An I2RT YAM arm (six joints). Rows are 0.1 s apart.
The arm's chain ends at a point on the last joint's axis. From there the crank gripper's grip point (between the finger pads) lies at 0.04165 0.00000 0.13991 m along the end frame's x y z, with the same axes.
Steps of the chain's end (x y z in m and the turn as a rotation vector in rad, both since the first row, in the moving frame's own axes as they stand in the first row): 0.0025, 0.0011, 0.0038, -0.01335, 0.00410, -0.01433; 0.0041, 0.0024, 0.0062, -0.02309, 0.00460, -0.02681; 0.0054, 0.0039, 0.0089, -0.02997, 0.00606, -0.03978; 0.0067, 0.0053, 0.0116, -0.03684, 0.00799, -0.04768; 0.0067, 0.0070, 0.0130, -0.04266, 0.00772, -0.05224; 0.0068, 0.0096, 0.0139, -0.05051, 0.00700, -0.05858; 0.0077, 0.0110, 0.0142, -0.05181, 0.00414, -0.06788; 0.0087, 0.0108, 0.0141, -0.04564, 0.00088, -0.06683
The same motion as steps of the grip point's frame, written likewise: 0.0031, 0.0024, 0.0036, -0.01335, 0.00410, -0.01433; 0.0048, 0.0045, 0.0060, -0.02309, 0.00460, -0.02681; 0.0063, 0.0064, 0.0086, -0.02997, 0.00606, -0.03978; 0.0079, 0.0084, 0.0112, -0.03684, 0.00799, -0.04768; 0.0079, 0.0108, 0.0126, -0.04266, 0.00772, -0.05224; 0.0079, 0.0142, 0.0135, -0.05051, 0.00700, -0.05858; 0.0084, 0.0154, 0.0139, -0.05181, 0.00414, -0.06788; 0.0089, 0.0144, 0.0140, -0.04564, 0.00088, -0.06683
